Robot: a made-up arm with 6 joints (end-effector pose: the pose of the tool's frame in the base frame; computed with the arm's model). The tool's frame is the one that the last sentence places. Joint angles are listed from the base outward.
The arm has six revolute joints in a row. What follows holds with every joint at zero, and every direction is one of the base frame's. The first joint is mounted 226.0 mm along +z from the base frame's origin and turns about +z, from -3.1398 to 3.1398 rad. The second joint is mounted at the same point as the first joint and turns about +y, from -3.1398 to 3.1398 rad. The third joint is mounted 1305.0 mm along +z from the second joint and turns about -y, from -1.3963 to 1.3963 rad. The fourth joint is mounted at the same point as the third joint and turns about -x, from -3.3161 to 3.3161 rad. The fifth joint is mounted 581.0 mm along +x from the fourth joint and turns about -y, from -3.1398 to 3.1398 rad. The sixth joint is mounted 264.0 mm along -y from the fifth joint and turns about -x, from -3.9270 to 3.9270 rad. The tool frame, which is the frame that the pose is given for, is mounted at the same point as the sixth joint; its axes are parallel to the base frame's.
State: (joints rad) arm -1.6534 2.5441 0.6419 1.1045 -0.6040 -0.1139
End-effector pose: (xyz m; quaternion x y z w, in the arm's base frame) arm -0.1817 -0.7557 -1.4790 0.3350 0.8549 -0.0296 0.3950
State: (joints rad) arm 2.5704 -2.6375 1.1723 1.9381 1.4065 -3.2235
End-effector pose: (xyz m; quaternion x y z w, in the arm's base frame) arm 0.7342 -0.5846 -1.4701 -0.5920 0.6687 -0.3942 0.2168
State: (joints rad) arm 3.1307 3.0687 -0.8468 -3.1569 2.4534 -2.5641
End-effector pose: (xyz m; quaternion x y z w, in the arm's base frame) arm 0.3204 -0.2675 -0.6723 0.0412 0.2897 -0.9561 0.0119
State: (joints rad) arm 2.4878 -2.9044 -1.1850 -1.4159 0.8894 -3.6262
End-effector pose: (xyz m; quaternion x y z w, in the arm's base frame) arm 0.1317 -0.0496 -0.4292 0.3911 -0.1868 0.3843 0.8151
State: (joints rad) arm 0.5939 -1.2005 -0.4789 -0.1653 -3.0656 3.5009
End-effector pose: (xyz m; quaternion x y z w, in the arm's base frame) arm -0.4772 -0.6364 1.0495 0.2891 0.3406 -0.8229 0.3511
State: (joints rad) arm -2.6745 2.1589 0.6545 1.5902 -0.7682 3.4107
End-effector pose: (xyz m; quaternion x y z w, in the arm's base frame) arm -1.2367 -0.6294 -1.0602 -0.3775 0.1186 0.8183 0.4169
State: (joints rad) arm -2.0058 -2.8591 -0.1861 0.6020 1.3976 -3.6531
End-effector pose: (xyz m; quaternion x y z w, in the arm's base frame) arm 0.2029 0.9529 -0.8983 -0.1521 0.3225 0.1828 0.9162
